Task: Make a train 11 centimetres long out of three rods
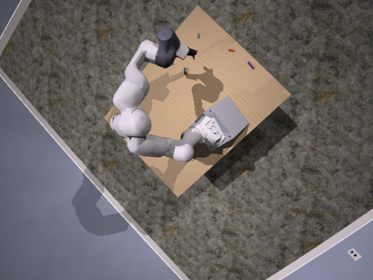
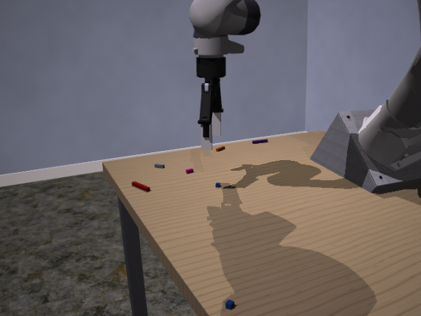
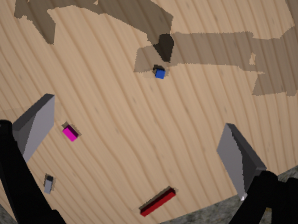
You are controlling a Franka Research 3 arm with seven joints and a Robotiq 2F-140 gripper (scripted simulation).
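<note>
Right now my hand is 13 cm past the orange rod, 30 cm to the left of it and 12 cm above it. Also, from my hand: red rod 19 cm ahead, 4 cm to the right, 12 cm below; then magenta rod 3 cm ahead, 11 cm to the right, 12 cm below; then grey rod 11 cm ahead, 20 cm to the right, 12 cm below.
</note>
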